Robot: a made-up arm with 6 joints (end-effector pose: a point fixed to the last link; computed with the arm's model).
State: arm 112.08 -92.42 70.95 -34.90 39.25 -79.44
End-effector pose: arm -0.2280 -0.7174 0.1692 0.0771 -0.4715 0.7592 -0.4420
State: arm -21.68 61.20 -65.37 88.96 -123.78 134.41
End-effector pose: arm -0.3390 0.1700 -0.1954 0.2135 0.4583 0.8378 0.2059
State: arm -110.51 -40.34 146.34 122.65 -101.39 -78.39
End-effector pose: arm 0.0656 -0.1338 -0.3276 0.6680 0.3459 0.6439 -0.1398
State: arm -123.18 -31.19 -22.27 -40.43 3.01 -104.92
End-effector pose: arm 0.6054 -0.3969 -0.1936 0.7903 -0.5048 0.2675 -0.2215
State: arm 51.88 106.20 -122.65 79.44 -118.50 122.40
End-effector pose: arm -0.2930 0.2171 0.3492 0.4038 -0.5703 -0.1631 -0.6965
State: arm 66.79 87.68 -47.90 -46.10 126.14 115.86
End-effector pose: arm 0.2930 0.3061 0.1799 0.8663 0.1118 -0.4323 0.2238
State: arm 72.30 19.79 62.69 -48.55 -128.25 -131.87
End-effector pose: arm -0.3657 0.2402 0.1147 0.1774 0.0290 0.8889 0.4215
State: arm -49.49 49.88 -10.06 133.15 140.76 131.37
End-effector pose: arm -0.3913 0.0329 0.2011 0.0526 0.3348 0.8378 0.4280
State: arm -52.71 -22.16 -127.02 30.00 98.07 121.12
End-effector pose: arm -0.0023 -0.1196 -0.7279 0.6442 -0.3814 0.3599 0.5568
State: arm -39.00 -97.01 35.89 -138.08 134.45 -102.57
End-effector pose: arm 0.2465 0.2079 -0.5369 0.5566 -0.6866 0.4669 -0.0287
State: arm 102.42 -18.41 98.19 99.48 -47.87 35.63
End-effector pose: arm 0.2999 -0.3241 0.0465 0.0869 0.8782 -0.4690 0.0343
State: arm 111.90 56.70 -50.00 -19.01 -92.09 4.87
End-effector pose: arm -0.1720 -0.0504 -0.2687 0.3994 0.0873 0.9015 -0.1420
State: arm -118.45 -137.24 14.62 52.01 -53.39 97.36
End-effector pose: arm -0.1979 -0.4545 -0.5800 0.1224 0.6183 -0.5527 -0.5452
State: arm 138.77 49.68 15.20 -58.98 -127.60 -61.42
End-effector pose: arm -0.2745 -0.3063 0.3199 0.3101 0.0099 0.2306 -0.9223
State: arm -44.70 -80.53 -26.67 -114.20 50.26 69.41
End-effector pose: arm -0.1243 -0.0727 -0.8504 0.6654 0.4836 0.2103 -0.5284
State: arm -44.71 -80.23 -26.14 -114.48 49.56 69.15
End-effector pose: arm -0.1206 -0.0618 -0.8537 0.6611 0.4918 0.2145 -0.5245
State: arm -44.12 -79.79 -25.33 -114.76 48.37 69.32
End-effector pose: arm -0.1156 -0.0348 -0.8582 0.6531 0.5050 0.2269 -0.5167
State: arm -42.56 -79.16 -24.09 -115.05 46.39 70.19
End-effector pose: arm -0.1083 0.0180 -0.8627 0.6391 0.5255 0.2524 -0.5017
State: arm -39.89 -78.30 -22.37 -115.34 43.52 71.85
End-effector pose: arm -0.0983 0.1005 -0.8619 0.6177 0.5538 0.2912 -0.4764
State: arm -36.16 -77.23 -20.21 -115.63 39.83 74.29
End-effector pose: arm -0.0854 0.2098 -0.8474 0.5890 0.5881 0.3402 -0.4377
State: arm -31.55 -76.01 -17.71 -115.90 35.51 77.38
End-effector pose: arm -0.0702 0.3374 -0.8108 0.5536 0.6254 0.3938 -0.3838
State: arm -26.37 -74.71 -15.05 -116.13 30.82 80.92
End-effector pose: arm -0.0537 0.4697 -0.7477 0.5137 0.6622 0.4445 -0.3162
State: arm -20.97 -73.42 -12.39 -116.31 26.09 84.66
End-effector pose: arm -0.0373 0.5920 -0.6603 0.4719 0.6955 0.4862 -0.2391
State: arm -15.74 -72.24 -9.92 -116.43 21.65 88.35
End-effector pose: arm -0.0226 0.6926 -0.5582 0.4317 0.7230 0.5152 -0.1596
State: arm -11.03 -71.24 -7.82 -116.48 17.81 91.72
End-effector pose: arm -0.0106 0.7660 -0.4552 0.3963 0.7438 0.5314 -0.0860
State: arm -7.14 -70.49 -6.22 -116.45 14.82 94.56
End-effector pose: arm -0.0019 0.8136 -0.3655 0.3681 0.7580 0.5379 -0.0256
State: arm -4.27 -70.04 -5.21 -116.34 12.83 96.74
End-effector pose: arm 0.0034 0.8407 -0.2993 0.3489 0.7663 0.5392 0.0171
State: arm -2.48 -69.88 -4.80 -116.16 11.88 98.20
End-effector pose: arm 0.0056 0.8537 -0.2613 0.3392 0.7698 0.5392 0.0405
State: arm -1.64 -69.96 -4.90 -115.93 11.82 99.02
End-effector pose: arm 0.0054 0.8578 -0.2489 0.3377 0.7697 0.5397 0.0471
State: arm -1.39 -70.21 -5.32 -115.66 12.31 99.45
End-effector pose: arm 0.0035 0.8571 -0.2527 0.3413 0.7672 0.5413 0.0434
